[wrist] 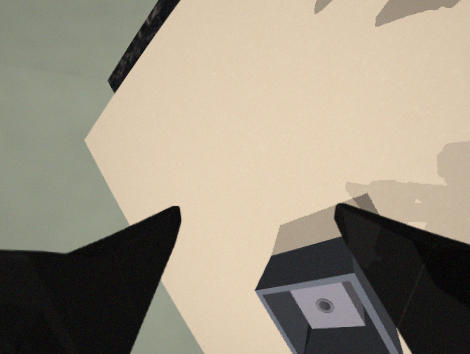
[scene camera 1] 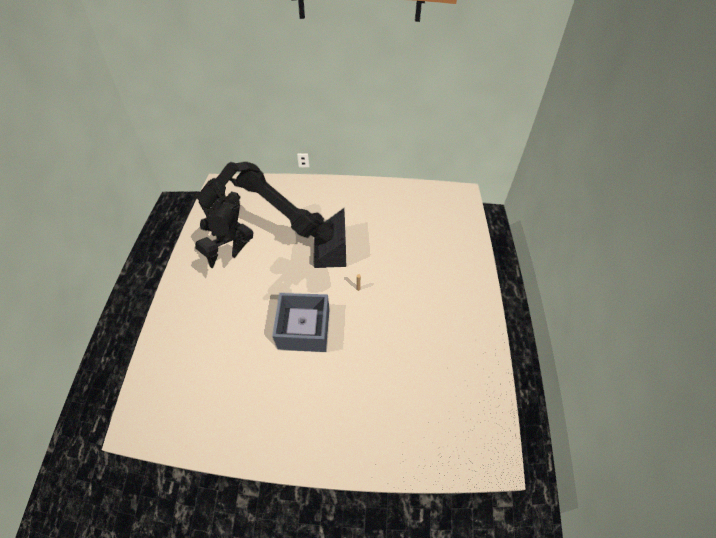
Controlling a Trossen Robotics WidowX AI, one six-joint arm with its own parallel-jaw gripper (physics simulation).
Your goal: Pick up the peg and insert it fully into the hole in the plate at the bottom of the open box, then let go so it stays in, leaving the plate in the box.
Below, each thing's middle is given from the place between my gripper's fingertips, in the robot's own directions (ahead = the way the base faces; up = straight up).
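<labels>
Looking out from my hand, I see the blue-grey box (scene camera 1: pixel 286 301) 240 mm to the left of it, 70 mm ahead of it and 190 mm below it. There is a pale lilac plate (scene camera 1: pixel 301 321) as well, which is 70 mm ahead of my hand, 240 mm to the left of it and 210 mm below it.
</labels>
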